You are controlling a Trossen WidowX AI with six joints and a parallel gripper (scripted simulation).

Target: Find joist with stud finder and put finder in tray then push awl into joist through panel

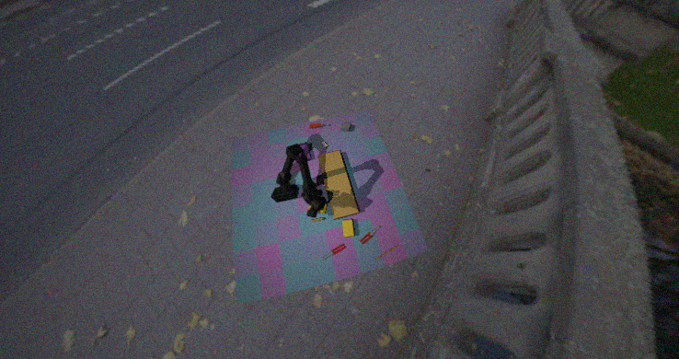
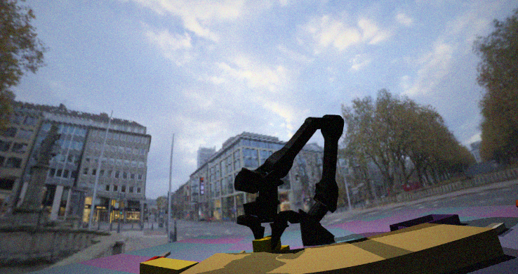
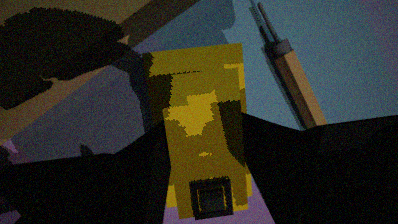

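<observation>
Right now the awl is 10 mm behind my gripper tip, 80 mm to the right of it and 20 mm below it. The rest, counted from my gripper tip: yellow block (140 mm ahead, 200 mm to the right, 10 mm below); yellow stud finder (20 mm behind, 10 mm to the left, 20 mm above); purple tray (10 mm behind, 480 mm to the left, 20 mm below).
</observation>
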